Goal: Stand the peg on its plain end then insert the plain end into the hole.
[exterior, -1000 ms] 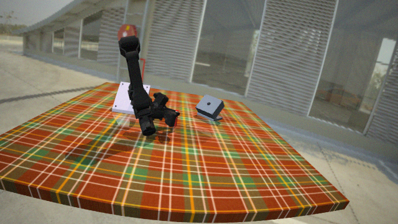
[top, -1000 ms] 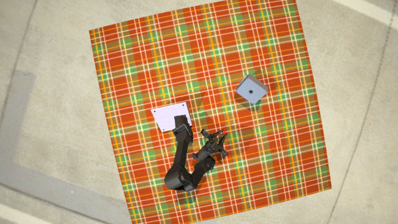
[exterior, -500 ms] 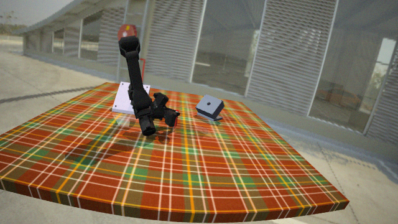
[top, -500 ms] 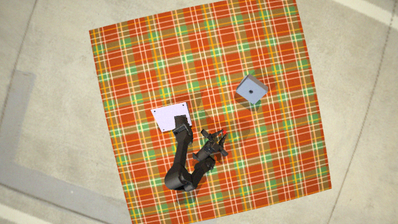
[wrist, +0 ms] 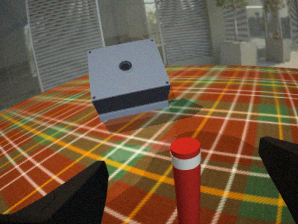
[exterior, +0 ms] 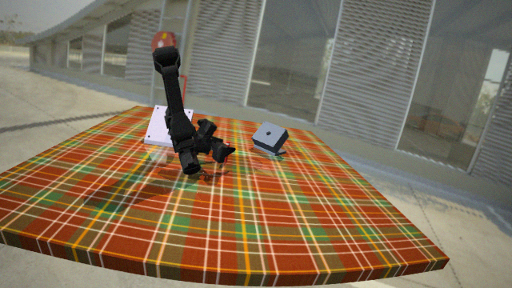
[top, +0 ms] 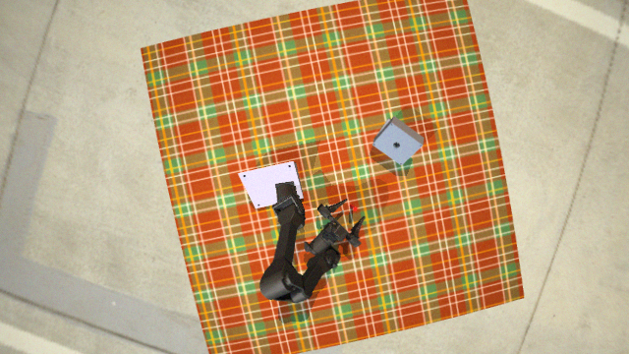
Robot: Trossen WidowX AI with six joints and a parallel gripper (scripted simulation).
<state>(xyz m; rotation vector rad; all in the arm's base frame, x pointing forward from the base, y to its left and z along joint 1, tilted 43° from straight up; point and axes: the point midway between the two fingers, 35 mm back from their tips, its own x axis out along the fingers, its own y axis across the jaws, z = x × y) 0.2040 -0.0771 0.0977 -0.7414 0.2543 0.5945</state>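
Now: the red peg 1 cm below my gripper tip. The rest, counted from my gripper tip: grey sloped panel (18 cm ahead, 21 cm to the left).
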